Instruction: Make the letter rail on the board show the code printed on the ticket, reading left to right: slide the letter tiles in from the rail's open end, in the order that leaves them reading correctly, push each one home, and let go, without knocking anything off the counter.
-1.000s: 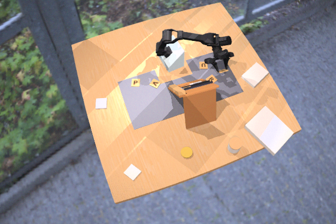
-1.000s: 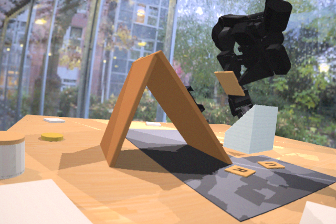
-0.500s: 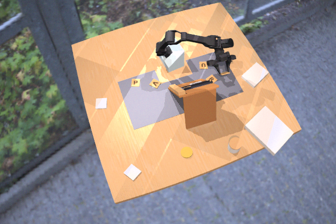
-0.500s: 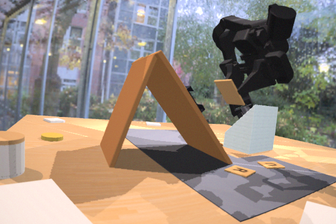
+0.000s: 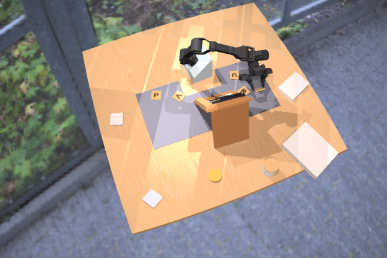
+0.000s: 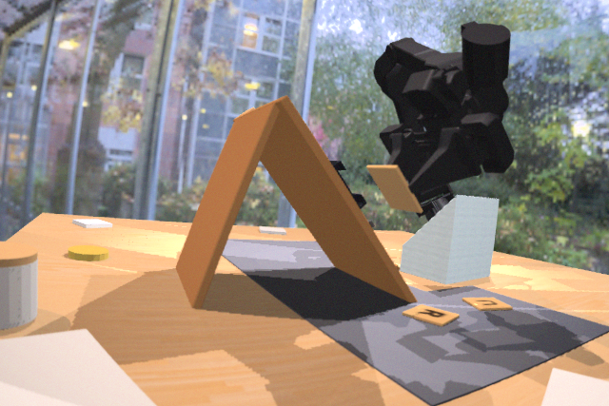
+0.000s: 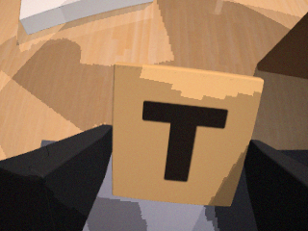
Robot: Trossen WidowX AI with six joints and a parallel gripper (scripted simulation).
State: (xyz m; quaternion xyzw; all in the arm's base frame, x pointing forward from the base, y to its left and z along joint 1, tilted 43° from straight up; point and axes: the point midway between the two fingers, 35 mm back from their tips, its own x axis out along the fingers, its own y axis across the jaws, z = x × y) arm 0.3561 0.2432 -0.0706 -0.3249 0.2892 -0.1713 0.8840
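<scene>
Now: the white ticket 80 mm behind my gripper tip, 160 mm to the right of it and 80 mm below it. From my gripper tip the other things lie so: t tile: right at my gripper tip; grey mat: 180 mm behind, 230 mm to the right, 170 mm below.
</scene>
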